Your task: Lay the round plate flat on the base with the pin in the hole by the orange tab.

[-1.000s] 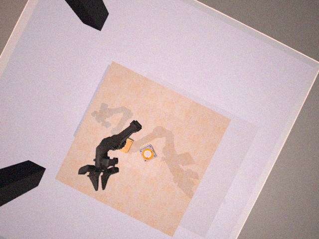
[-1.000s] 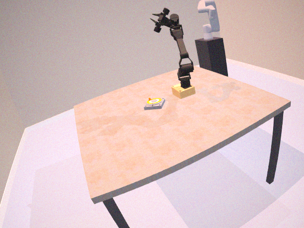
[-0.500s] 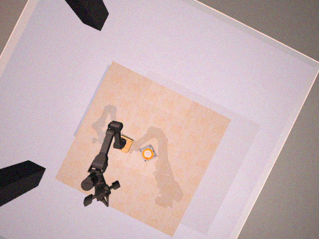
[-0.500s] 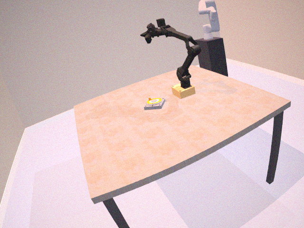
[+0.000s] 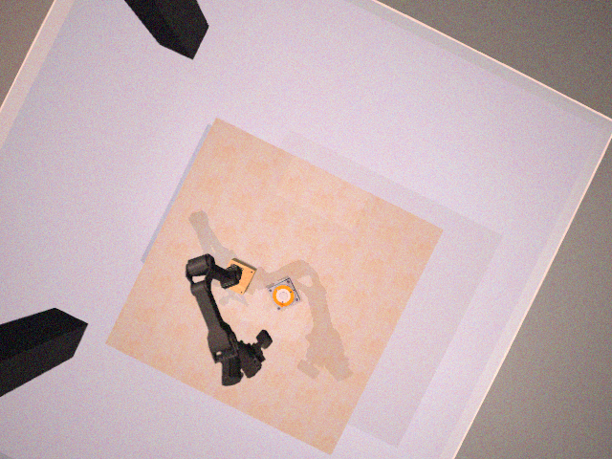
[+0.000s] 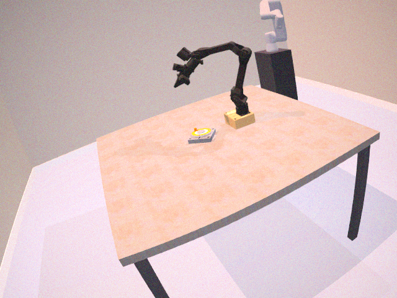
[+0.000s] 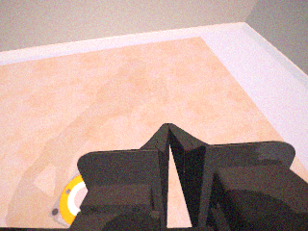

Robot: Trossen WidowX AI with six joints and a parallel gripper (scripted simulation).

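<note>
Right now my gripper tip is 3 cm past the round plate, 16 cm to the right of it and 23 cm above it. Also, from my gripper tip: grey square base: 3 cm behind, 18 cm to the left, 25 cm below.
</note>
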